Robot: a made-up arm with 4 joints.
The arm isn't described. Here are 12 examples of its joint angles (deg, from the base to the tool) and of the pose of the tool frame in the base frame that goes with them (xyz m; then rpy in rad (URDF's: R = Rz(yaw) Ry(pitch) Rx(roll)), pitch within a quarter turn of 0, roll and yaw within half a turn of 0).
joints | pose
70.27 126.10 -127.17 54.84 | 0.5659 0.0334 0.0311 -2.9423 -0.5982 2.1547
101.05 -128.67 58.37 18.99 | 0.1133 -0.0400 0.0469 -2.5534 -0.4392 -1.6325
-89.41 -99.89 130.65 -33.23 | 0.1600 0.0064 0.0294 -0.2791 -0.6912 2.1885
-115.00 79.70 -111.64 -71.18 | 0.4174 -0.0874 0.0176 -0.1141 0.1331 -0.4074
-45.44 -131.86 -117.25 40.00 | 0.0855 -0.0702 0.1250 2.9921 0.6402 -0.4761
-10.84 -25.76 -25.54 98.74 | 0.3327 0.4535 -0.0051 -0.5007 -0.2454 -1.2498
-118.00 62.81 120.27 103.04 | 0.5393 -0.0297 -0.2670 -2.1404 -0.6112 3.0383
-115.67 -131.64 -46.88 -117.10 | 0.1609 -0.1272 -0.0100 -2.9603 -0.6420 2.1802
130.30 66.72 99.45 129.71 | 0.5414 -0.3418 0.1683 -0.6411 -0.1024 2.3033
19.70 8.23 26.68 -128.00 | 0.4724 0.1382 0.2809 -0.5291 -0.0292 2.0173
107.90 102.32 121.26 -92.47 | 0.4114 -0.1297 0.2296 -0.2174 0.2140 0.1100
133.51 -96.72 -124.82 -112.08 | 0.2342 0.0314 0.2272 -0.1120 0.1369 -2.8383
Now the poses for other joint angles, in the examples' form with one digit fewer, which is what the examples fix.
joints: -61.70 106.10 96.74 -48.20
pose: 0.447 0.080 0.035 -3.015 -0.444 0.614
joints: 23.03 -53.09 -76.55 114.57
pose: 0.133 0.391 0.102 -1.021 -0.129 -0.830
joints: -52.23 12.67 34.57 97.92
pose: 0.503 0.343 -0.122 0.970 -0.770 -2.045
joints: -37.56 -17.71 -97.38 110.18
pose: 0.243 0.222 -0.271 -2.077 -0.941 -0.981
